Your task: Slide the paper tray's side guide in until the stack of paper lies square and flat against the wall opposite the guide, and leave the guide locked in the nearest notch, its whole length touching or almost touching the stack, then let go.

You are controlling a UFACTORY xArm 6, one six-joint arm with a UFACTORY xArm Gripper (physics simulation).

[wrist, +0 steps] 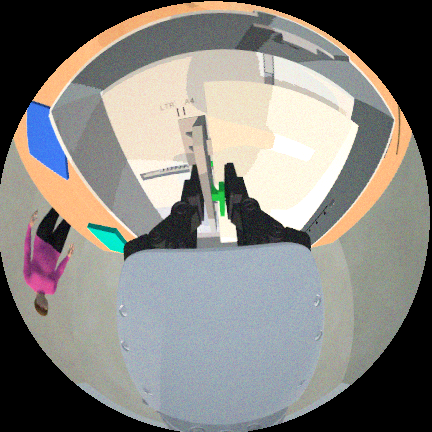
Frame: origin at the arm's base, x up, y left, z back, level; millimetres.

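Seen in the pictures: gripper, fingertip midpoint: [212,176].
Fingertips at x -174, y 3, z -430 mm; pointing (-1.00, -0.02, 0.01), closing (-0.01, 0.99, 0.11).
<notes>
Offsets run from my fingertips to a thing's top centre. "spot": to the spot under its first point.
The tray's side guide {dx +27, dy +5, dz -9 mm} [200,150] is an upright beige-grey bar left of the paper. A green tab {dx +27, dy +7, dz -8 mm} [222,195] stands on its right side. The cream paper stack {dx -11, dy +94, dz -28 mm} [240,107] lies right of the guide and reaches the dark right wall [364,137]; its far right corner meets that wall. Beside the guide's near end a narrow strip shows between guide and paper; contact along the whole length is hard to tell. My gripper [212,176] is open, with its fingers apart on either side of the guide and green tab, gripping neither. The fingers hide part of the guide and stack edge.
A notched strip {spot: dx -50, dy -63, dz -32 mm} [165,173] lies left of the guide, with LTR and A4 marks on the tray floor beyond. Dark tray walls [150,40] surround the area. A blue block [46,140] and a teal block {dx -37, dy -345, dz -294 mm} [107,237] are outside left. A person [46,265] shows lower left.
</notes>
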